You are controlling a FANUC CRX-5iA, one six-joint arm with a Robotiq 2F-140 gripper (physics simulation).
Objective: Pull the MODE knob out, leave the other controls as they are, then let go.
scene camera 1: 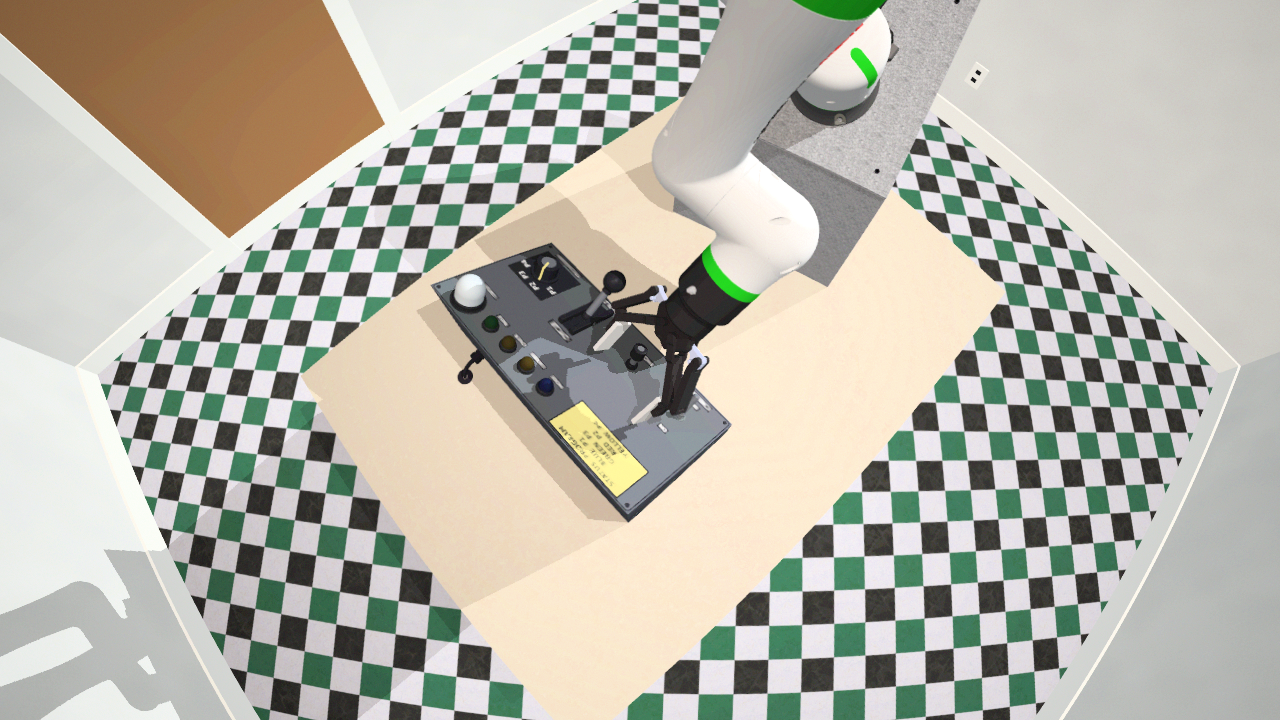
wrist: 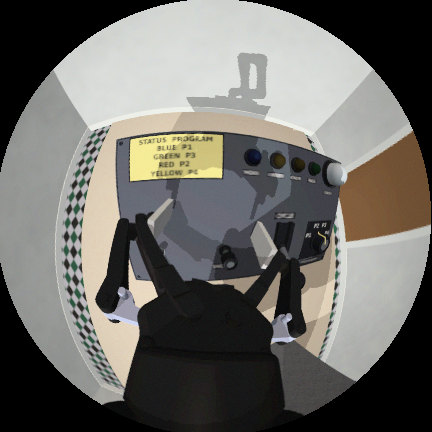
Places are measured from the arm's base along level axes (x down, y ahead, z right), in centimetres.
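Where they show: gripper, between the fingertips: (scene camera 1: 619, 383) (wrist: 213, 219).
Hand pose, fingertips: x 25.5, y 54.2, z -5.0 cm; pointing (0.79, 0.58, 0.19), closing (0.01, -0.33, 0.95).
After its pixels a point has its place.
The black knob (scene camera 1: 637, 351) {x 26.4, y 48.0, z -3.0 cm} (wrist: 227, 257) {x 26.6, y 48.3, z -3.4 cm}, which I take for the MODE knob, stands up from the dark grey control panel (scene camera 1: 673, 454) {x 27.6, y 56.3, z -18.8 cm} (wrist: 235, 200) {x 26.5, y 57.2, z -0.9 cm} near its robot-side edge. Its label is too small to read. My gripper (scene camera 1: 629, 373) {x 25.5, y 54.3, z -5.0 cm} (wrist: 213, 219) {x 25.5, y 54.3, z -5.0 cm} is wide open and empty. Its two light pads are on either side of the knob, apart from it; in the wrist view the knob appears closer to the right pad. I cannot tell how far out the knob stands.
A ball-topped lever (scene camera 1: 614, 282) {x 24.3, y 42.3, z 7.9 cm} stands beside one finger. Beyond it are a rotary selector (scene camera 1: 546, 268) {x 27.3, y 47.7, z 20.0 cm} (wrist: 319, 243) {x 27.9, y 46.9, z 19.0 cm} and a white dome (scene camera 1: 469, 291) {x 18.7, y 61.6, z 21.6 cm} (wrist: 335, 174) {x 20.0, y 60.2, z 20.6 cm}. Several coloured buttons line the far edge by a yellow label (scene camera 1: 599, 447) {x 23.0, y 64.0, z -10.5 cm} (wrist: 176, 157) {x 23.2, y 63.8, z -10.0 cm}. A small switch (wrist: 164, 247) {x 30.5, y 50.8, z -13.6 cm} is partly behind the left finger.
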